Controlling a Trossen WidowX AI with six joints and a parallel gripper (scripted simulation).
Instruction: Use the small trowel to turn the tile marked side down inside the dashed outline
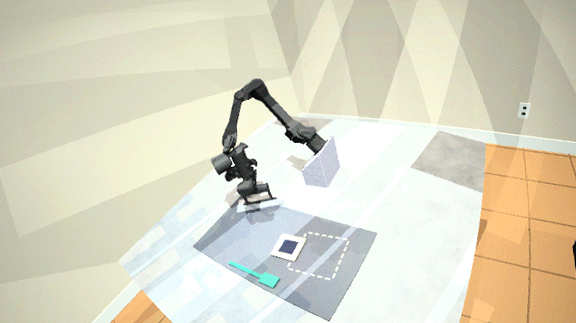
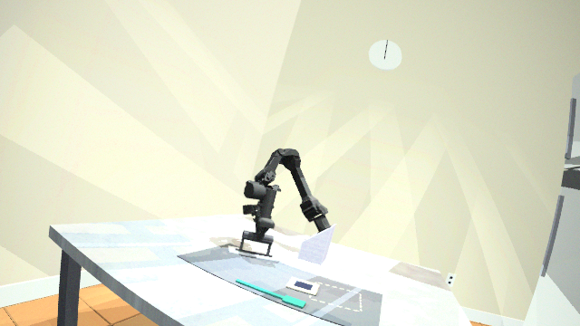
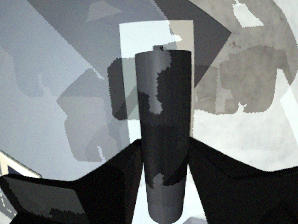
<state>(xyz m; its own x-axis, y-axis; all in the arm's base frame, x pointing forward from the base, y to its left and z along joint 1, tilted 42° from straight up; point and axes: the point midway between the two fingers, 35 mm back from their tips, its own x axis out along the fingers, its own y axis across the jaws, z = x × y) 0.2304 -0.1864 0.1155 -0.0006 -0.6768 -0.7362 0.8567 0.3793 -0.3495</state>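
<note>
My gripper tip is 19 cm to the right of the grey mat, 17 cm short of it and 8 cm above it. The rest, counted from my gripper tip: white tile 25 cm to the left, 17 cm ahead, 6 cm below; then teal trowel 31 cm ahead, 20 cm to the left, 6 cm below.
</note>
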